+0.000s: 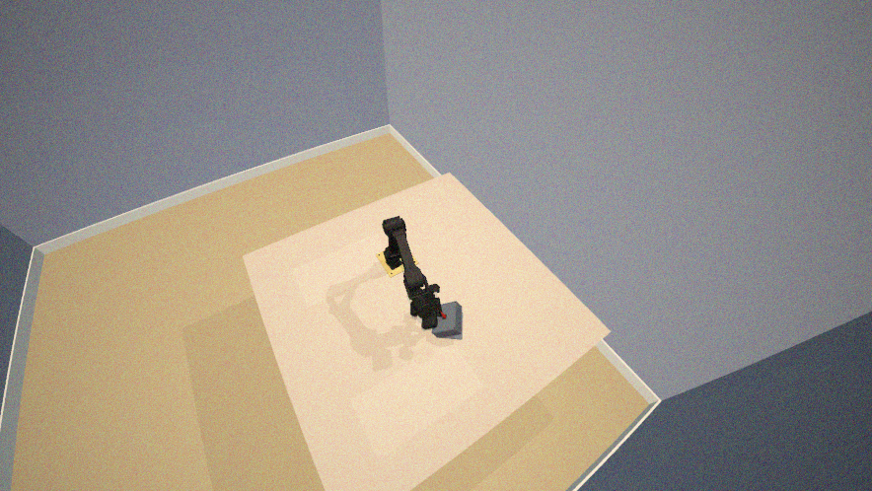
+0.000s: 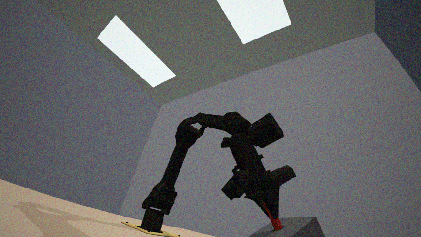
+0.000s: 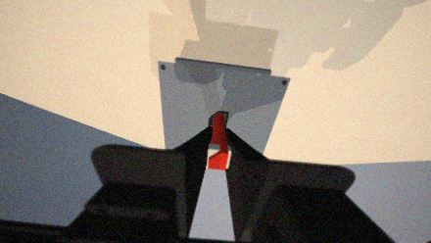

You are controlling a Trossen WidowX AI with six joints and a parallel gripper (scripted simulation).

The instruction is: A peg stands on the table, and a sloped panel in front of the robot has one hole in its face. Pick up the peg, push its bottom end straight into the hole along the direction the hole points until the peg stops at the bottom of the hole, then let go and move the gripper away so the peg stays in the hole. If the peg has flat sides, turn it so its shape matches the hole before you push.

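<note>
Now: gripper tip 20 mm short of the grey sloped panel, 20 mm to the right of it and 40 mm above it. Round my gripper tip: red square peg: 10 mm behind, 10 mm to the right, 10 mm above.
</note>
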